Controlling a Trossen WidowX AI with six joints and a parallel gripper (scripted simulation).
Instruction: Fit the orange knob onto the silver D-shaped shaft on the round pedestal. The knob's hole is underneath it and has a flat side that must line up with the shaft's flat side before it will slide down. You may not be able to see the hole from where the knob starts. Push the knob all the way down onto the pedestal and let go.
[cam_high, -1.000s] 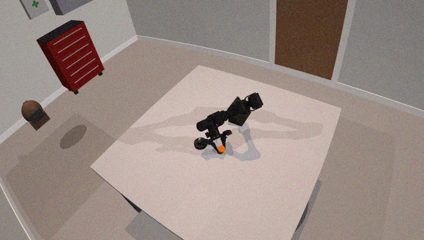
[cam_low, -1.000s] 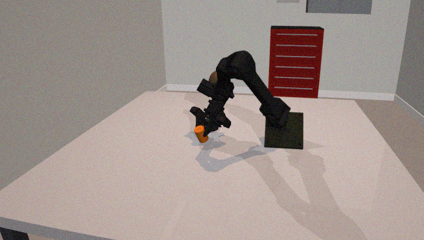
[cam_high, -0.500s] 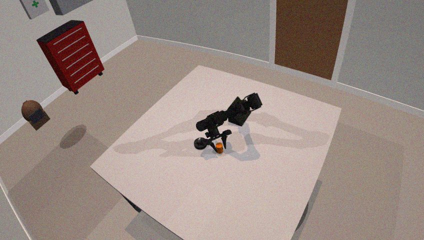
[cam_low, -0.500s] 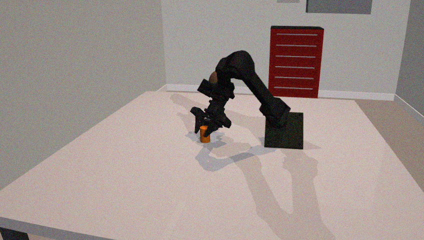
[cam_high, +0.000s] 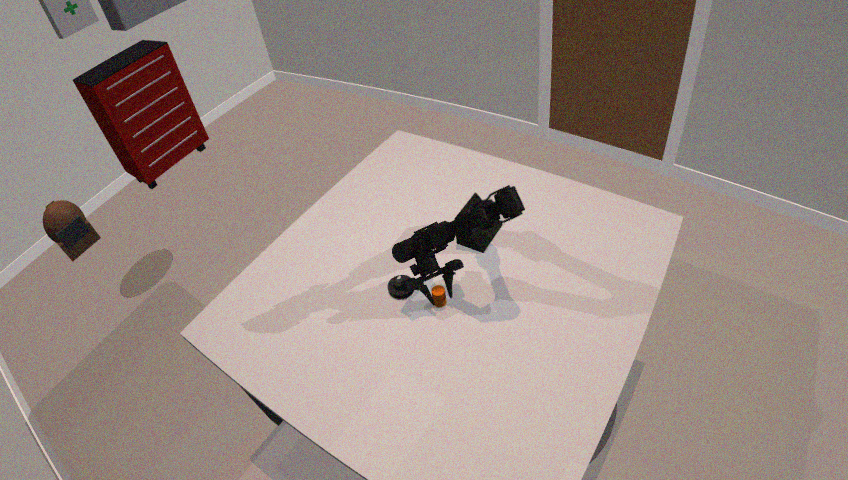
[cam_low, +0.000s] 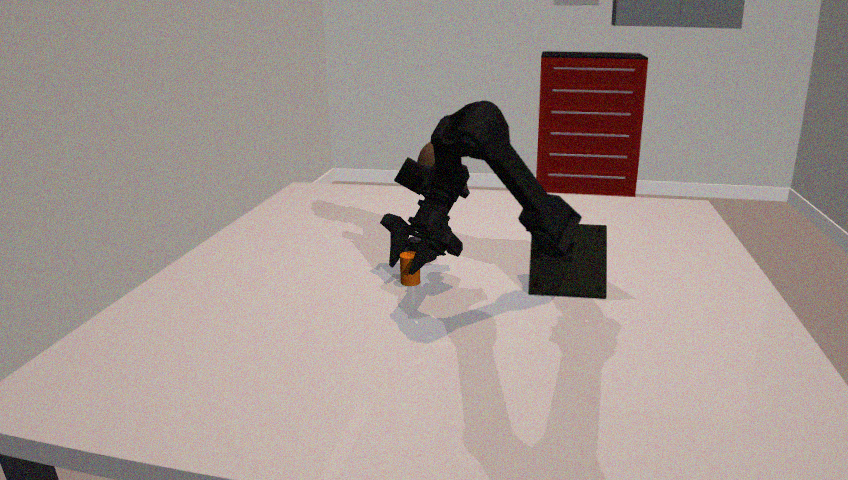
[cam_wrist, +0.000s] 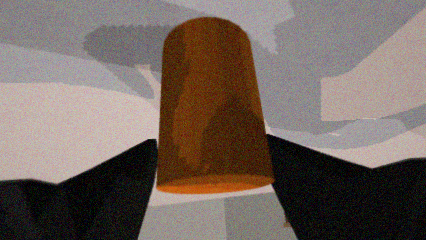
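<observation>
The orange knob is 2 cm behind my gripper tip, 2 cm to the right of it and 1 cm above it. Also, from my gripper tip: round black pedestal (1 cm behind, 16 cm to the right).
</observation>
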